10 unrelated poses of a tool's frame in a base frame.
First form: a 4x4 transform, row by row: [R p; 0 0 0 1], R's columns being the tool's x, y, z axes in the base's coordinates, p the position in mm. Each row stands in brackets.
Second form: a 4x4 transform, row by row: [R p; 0 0 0 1], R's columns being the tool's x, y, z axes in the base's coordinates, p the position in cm. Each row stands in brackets. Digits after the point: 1 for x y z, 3 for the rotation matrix.
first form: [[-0.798 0.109 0.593 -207], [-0.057 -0.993 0.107 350], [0.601 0.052 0.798 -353], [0 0 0 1]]
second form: [[-0.798 0.109 0.593 -20.7], [-0.057 -0.993 0.107 35.0], [0.601 0.052 0.798 -35.3], [0 0 0 1]]
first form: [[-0.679 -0.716 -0.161 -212], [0.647 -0.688 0.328 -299], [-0.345 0.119 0.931 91], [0 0 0 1]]
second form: [[-0.679 -0.716 -0.161 -21.2], [0.647 -0.688 0.328 -29.9], [-0.345 0.119 0.931 9.1], [0 0 0 1]]
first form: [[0.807 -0.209 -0.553 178], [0.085 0.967 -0.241 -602], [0.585 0.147 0.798 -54], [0 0 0 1]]
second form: [[0.807 -0.209 -0.553 17.8], [0.085 0.967 -0.241 -60.2], [0.585 0.147 0.798 -5.4], [0 0 0 1]]
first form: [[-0.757 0.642 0.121 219], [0.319 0.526 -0.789 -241], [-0.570 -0.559 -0.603 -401], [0 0 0 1]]
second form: [[-0.757 0.642 0.121 21.9], [0.319 0.526 -0.789 -24.1], [-0.570 -0.559 -0.603 -40.1], [0 0 0 1]]
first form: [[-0.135 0.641 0.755 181], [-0.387 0.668 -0.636 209], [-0.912 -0.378 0.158 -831], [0 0 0 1]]
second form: [[-0.135 0.641 0.755 18.1], [-0.387 0.668 -0.636 20.9], [-0.912 -0.378 0.158 -83.1], [0 0 0 1]]
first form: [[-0.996 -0.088 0.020 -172], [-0.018 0.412 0.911 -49], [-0.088 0.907 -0.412 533], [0 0 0 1]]
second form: [[-0.996 -0.088 0.020 -17.2], [-0.018 0.412 0.911 -4.9], [-0.088 0.907 -0.412 53.3], [0 0 0 1]]
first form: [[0.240 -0.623 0.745 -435], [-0.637 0.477 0.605 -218], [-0.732 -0.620 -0.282 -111], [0 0 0 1]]
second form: [[0.240 -0.623 0.745 -43.5], [-0.637 0.477 0.605 -21.8], [-0.732 -0.620 -0.282 -11.1], [0 0 0 1]]
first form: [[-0.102 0.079 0.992 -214], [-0.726 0.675 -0.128 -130], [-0.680 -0.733 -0.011 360], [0 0 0 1]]
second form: [[-0.102 0.079 0.992 -21.4], [-0.726 0.675 -0.128 -13.0], [-0.680 -0.733 -0.011 36.0], [0 0 0 1]]
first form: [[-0.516 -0.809 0.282 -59], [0.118 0.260 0.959 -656], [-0.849 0.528 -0.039 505], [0 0 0 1]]
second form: [[-0.516 -0.809 0.282 -5.9], [0.118 0.260 0.959 -65.6], [-0.849 0.528 -0.039 50.5], [0 0 0 1]]
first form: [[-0.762 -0.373 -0.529 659], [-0.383 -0.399 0.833 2], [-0.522 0.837 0.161 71], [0 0 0 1]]
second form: [[-0.762 -0.373 -0.529 65.9], [-0.383 -0.399 0.833 0.2], [-0.522 0.837 0.161 7.1], [0 0 0 1]]
